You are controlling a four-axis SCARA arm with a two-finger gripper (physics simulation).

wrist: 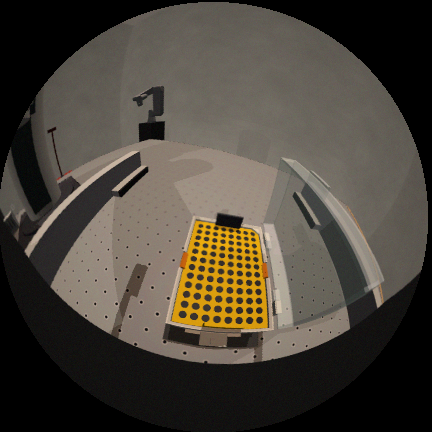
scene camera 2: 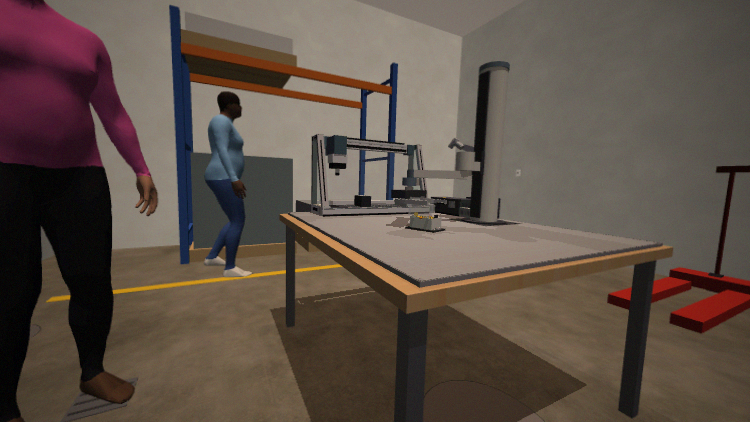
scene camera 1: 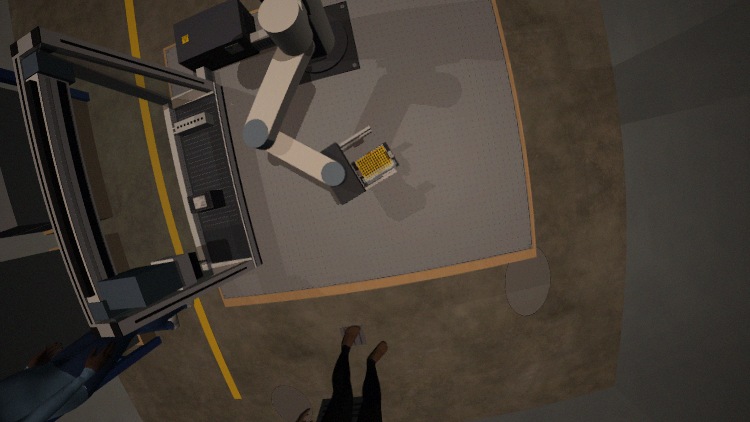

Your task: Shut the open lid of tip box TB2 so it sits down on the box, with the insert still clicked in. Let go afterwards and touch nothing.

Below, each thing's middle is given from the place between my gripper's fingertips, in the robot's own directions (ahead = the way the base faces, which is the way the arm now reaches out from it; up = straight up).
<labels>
Now: hand 8 cm short of the clear lid (wrist: pixel 320 262), 2 cm to the left of it and 2 cm above it. From my hand the other things lie so: yellow insert (wrist: pixel 222 286) (7 cm below, 4 cm to the right, 3 cm ahead).
</labels>
